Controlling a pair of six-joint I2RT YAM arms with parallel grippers.
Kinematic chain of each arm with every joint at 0, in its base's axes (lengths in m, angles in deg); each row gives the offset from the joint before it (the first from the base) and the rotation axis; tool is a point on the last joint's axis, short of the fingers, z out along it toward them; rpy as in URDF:
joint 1: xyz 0 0 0.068 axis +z
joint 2: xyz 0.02 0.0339 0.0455 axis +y
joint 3: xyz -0.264 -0.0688 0 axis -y
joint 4: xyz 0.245 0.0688 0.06 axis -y
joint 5: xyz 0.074 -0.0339 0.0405 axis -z
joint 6: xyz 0.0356 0 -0.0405 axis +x
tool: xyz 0 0 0 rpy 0 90 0
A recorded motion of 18 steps. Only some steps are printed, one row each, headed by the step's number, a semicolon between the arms.
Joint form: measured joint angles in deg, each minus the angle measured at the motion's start. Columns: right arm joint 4, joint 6, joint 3, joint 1, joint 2, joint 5; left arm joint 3, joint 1, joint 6, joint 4, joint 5, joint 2.
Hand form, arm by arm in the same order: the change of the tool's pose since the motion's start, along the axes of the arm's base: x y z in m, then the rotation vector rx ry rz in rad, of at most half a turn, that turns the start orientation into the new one. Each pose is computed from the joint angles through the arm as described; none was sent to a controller.
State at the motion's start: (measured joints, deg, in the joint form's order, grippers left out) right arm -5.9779 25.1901 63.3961 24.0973 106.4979 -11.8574; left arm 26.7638 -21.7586 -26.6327 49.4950 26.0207 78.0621
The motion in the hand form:
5: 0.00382 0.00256 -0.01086 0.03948 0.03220 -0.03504; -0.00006 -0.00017 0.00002 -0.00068 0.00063 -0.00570
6: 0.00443 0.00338 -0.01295 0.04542 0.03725 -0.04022; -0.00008 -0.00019 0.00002 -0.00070 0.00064 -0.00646
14: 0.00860 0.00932 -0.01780 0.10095 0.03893 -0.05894; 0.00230 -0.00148 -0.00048 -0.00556 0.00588 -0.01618
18: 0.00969 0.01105 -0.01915 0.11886 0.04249 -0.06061; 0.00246 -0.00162 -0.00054 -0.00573 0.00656 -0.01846
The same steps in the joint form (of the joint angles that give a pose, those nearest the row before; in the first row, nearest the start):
5: 2.08 3.48 0.02 0.04 2.12 -0.79; 0.02 0.00 -0.04 0.00 0.33 0.02
6: 2.47 4.04 0.04 0.11 2.54 -0.87; 0.02 0.00 -0.04 0.00 0.37 0.02
14: 5.81 7.23 0.26 0.55 4.11 -1.99; 0.50 0.00 -0.44 0.37 0.94 0.87
18: 6.65 8.11 0.37 0.66 4.57 -2.58; 0.55 0.00 -0.46 0.37 1.07 0.94

